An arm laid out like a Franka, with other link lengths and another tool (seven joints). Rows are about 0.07 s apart.
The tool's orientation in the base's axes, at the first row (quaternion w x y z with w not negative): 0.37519 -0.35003 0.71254 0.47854
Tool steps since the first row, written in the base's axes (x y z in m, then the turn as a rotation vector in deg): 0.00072 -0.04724 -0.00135 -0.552 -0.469 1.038; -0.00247 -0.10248 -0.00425 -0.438 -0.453 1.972; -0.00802 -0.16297 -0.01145 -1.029 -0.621 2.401; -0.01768 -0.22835 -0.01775 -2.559 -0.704 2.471; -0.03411 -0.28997 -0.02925 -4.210 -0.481 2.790; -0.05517 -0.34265 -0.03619 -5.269 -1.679 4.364
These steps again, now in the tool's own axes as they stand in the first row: 0.00743 -0.01521 -0.04413 -0.576 0.770 -0.824; 0.01919 -0.03010 -0.09619 -1.444 1.068 -1.029; 0.03653 -0.04632 -0.15256 -1.514 1.705 -1.417; 0.05572 -0.06009 -0.21461 -0.839 3.022 -1.820; 0.08211 -0.06911 -0.27310 -0.366 4.639 -2.022; 0.10547 -0.06960 -0.32526 -1.066 5.852 -3.775
